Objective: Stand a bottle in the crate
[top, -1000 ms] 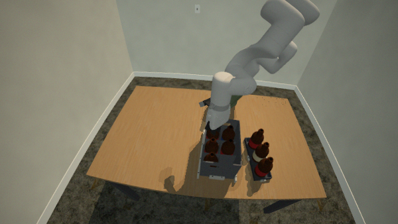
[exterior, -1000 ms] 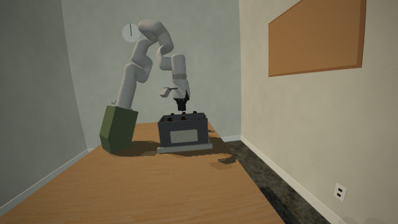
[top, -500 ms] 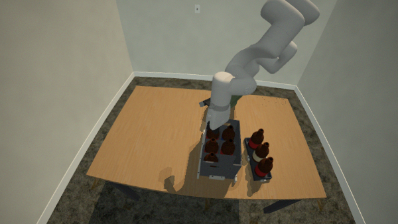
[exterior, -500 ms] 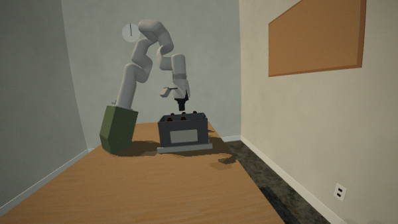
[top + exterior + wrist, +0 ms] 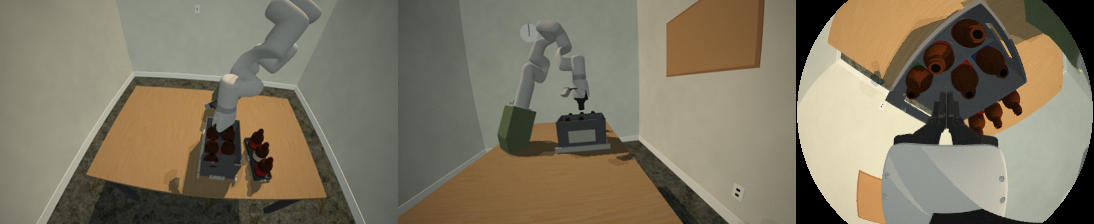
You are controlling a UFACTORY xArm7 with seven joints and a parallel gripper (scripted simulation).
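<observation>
The bottle is 40 mm behind my hand, 250 mm to the left of it and 160 mm below it. From my hand the other things lie so: grey crate (10 mm behind, 10 mm to the left, 160 mm below); then narrow tray (40 mm behind, 250 mm to the left, 230 mm below).
</observation>
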